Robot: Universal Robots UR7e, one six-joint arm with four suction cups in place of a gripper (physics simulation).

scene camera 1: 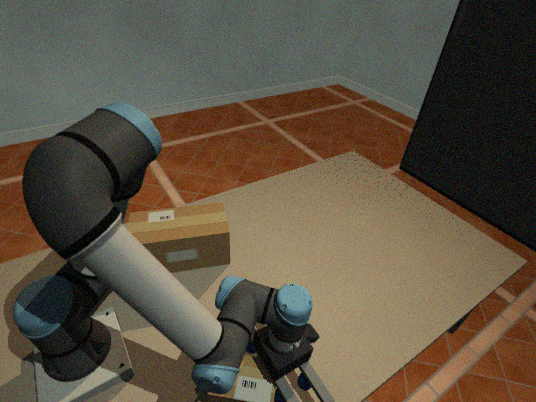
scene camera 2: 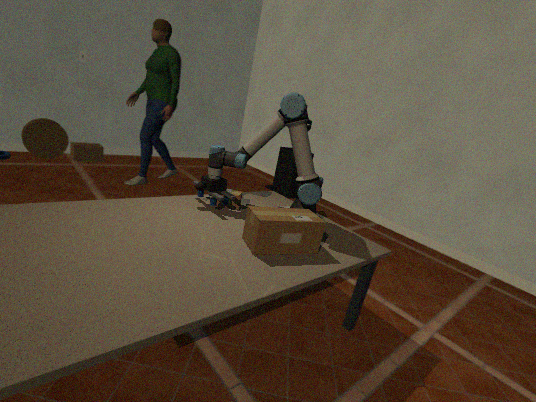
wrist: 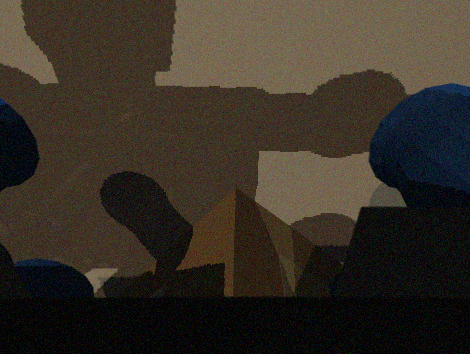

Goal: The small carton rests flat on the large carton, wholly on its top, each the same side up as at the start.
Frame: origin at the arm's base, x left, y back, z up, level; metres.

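Where they show: hand at its tool point: (scene camera 2: 212, 199) (wrist: 209, 226); arm's base at its link origin: (scene camera 1: 79, 350).
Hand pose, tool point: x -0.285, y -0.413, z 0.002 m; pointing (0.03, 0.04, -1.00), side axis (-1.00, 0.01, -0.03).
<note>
Each offset is from my tool point to the top centre of the thing. Level surfaces: height alone.
The large carton @[dy +0.061, dx +0.495, dz +0.116 m] (scene camera 1: 183, 235) (scene camera 2: 282, 235) stands on the table @[dz -0.034 m] (scene camera 1: 346, 239) (scene camera 2: 147, 247), near the arm's base, with a white label on top. The small carton @[dy +0.095, dx +0.001, dz +0.043 m] (scene camera 1: 252, 388) (scene camera 2: 236, 195) (wrist: 216, 239) lies low on the table under the suction tool, mostly hidden, with a barcode label showing. My gripper (scene camera 1: 290, 372) (scene camera 2: 215, 195) sits down on the small carton with its cups against it, some way from the large carton. In the wrist view a corner of the small carton fills the lower middle, and a blue cup (wrist: 393, 147) shows at the right edge.
A person in a green top (scene camera 2: 160, 80) walks on the tiled floor behind the table. A tall black panel (scene camera 1: 442, 120) stands past the table's far right side. The arm's upper link (scene camera 1: 147, 291) crosses between the two cartons.
</note>
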